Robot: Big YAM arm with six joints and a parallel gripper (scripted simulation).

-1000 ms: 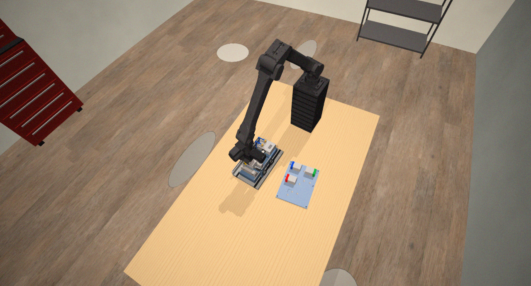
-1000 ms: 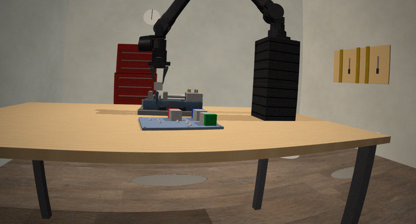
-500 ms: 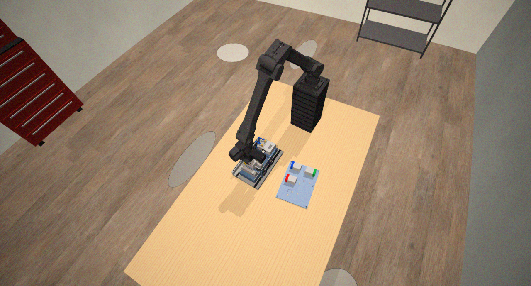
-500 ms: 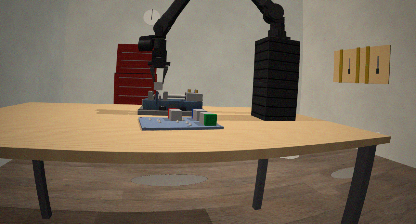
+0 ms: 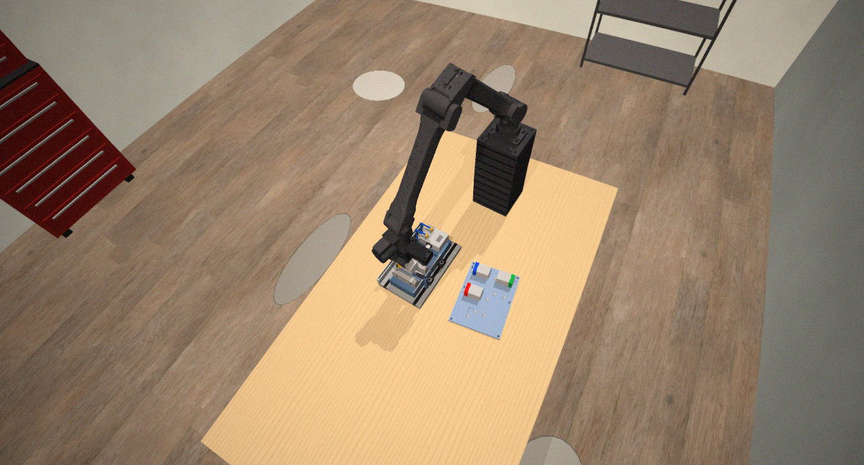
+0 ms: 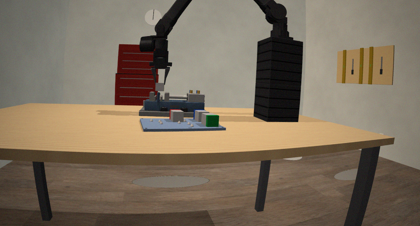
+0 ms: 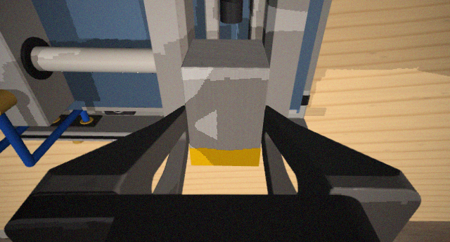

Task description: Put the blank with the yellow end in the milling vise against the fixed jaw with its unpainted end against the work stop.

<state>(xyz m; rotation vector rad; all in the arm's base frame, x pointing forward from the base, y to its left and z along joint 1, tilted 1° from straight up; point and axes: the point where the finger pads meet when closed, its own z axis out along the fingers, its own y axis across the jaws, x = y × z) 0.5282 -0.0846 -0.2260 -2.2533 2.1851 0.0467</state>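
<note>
Right now my hand is 2 cm above the yellow-ended blank. From my hand the other things lie so: work stop rod 5 cm to the left, 5 cm below; fixed jaw 6 cm below, 3 cm ahead, 1 cm to the left; moving jaw 6 cm below, 3 cm behind, 1 cm to the left.
</note>
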